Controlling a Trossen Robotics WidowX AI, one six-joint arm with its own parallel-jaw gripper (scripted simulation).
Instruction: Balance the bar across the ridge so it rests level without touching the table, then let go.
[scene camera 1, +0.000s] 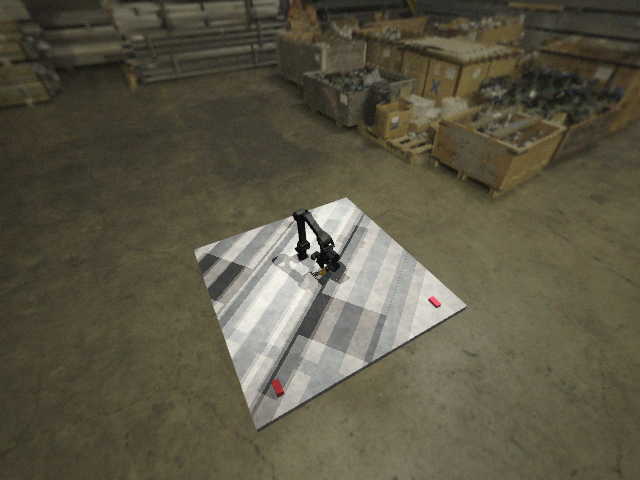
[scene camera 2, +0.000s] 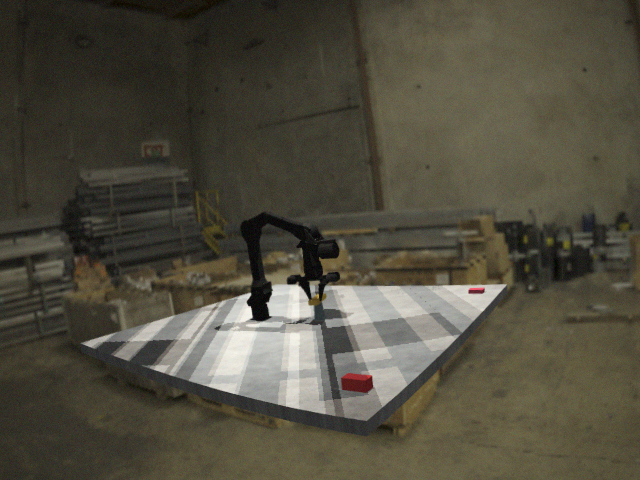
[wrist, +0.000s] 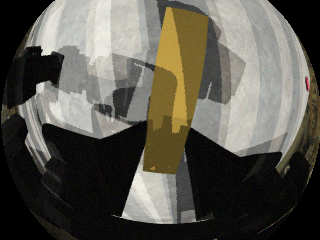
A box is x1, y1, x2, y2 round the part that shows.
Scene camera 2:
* my gripper: [287, 259, 339, 300]
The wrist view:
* my gripper: [1, 113, 310, 239]
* bar: [143, 7, 207, 174], held by my gripper
